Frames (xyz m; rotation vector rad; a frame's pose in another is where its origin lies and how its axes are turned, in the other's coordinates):
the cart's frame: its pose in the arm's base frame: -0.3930 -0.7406 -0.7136 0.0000 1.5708 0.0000
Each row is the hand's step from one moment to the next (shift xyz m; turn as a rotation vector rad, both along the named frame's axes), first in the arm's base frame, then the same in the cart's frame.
Working: the arm's base frame: its pose in the cart's frame: -0.7136 0.7406 0.3930 0.0000 -1.5708 0.0000

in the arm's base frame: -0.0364 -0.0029 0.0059 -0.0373 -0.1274 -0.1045
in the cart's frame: -0.0059 -0.0029 -0.0364 0.1045 -0.1274 -0.0373
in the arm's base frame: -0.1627 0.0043 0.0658 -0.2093 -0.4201 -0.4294
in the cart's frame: -0.0658 0.0043 -0.1627 0.4294 -0.4201 -0.2093
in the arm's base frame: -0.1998 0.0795 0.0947 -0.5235 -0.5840 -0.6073
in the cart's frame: -0.0947 0.0795 -0.1998 0.6073 -0.5840 -0.5235
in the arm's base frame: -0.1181 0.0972 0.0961 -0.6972 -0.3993 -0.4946
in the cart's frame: -0.0961 0.0972 -0.1181 0.4946 -0.3993 -0.6972
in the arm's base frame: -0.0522 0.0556 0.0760 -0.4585 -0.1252 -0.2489
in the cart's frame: -0.0760 0.0556 -0.0522 0.2489 -0.1252 -0.4585
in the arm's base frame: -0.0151 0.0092 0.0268 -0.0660 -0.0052 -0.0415
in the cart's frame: -0.0268 0.0092 -0.0151 0.0415 -0.0052 -0.0660
